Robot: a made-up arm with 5 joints.
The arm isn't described. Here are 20 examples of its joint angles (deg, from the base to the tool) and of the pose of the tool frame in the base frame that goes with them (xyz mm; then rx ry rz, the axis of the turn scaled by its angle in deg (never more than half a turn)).
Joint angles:
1: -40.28 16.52 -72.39 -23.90 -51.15
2: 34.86 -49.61 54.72 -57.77 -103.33
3: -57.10 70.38 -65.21 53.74 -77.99
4: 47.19 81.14 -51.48 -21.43 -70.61
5: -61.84 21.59 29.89 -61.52 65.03
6: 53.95 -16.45 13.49 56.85 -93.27
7: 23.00 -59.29 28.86 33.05 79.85
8: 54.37 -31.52 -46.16 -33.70 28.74
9: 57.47 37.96 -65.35 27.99 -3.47
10: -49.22 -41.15 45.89 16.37 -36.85
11: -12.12 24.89 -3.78 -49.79 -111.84
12: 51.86 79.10 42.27 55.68 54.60
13: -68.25 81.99 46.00 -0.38 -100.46
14: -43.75 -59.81 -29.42 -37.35 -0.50
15: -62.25 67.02 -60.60 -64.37 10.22
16: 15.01 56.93 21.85 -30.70 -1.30
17: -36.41 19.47 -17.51 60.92 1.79
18: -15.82 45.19 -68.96 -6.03 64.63
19: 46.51 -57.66 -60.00 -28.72 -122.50
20: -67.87 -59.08 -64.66 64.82 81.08
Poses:
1: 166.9 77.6 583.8 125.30 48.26 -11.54
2: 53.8 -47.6 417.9 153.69 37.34 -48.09
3: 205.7 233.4 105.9 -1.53 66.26 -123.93
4: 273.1 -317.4 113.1 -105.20 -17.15 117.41
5: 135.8 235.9 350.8 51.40 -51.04 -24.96
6: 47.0 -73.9 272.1 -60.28 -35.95 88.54
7: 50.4 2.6 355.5 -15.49 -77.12 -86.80
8: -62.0 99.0 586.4 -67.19 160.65 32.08
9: 186.8 -305.2 379.4 57.25 -50.32 -159.59
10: 84.1 21.2 295.1 36.26 43.63 -86.89
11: 333.1 48.6 367.4 112.62 109.38 -59.56
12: 47.4 -27.0 139.2 -45.07 119.64 -52.83
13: 46.7 15.4 70.5 -56.53 6.44 -162.34
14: -149.9 -199.1 508.8 168.22 -18.77 10.10
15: 193.3 287.1 366.6 108.55 0.80 -31.82
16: 288.5 -100.5 115.5 11.21 11.72 -137.88
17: 205.6 104.5 266.5 -12.33 14.07 -85.50
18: 344.6 97.6 431.9 45.29 -84.02 -64.90
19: -180.7 199.2 517.3 90.14 4.20 24.46
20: -56.2 -140.0 499.1 95.00 -76.33 -31.76
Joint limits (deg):
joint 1: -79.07..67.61
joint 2: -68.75..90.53
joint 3: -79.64..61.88
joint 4: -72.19..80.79
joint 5: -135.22..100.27
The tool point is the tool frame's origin. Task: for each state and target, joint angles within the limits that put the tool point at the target. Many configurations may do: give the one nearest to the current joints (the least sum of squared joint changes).
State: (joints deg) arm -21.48 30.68 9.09 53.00 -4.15
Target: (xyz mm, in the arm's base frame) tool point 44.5 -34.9 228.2
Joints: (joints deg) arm 2.46 24.15 41.75 70.50 -19.18
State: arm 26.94 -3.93 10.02 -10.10 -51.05
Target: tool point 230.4 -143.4 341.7
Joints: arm 26.29 7.67 8.28 -11.41 -51.19
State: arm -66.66 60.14 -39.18 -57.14 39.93
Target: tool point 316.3 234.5 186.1
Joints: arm -39.58 74.93 -23.10 -56.00 37.64
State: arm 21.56 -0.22 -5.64 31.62 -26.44
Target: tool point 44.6 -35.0 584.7
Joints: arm 7.38 -23.25 -44.14 4.49 -11.70
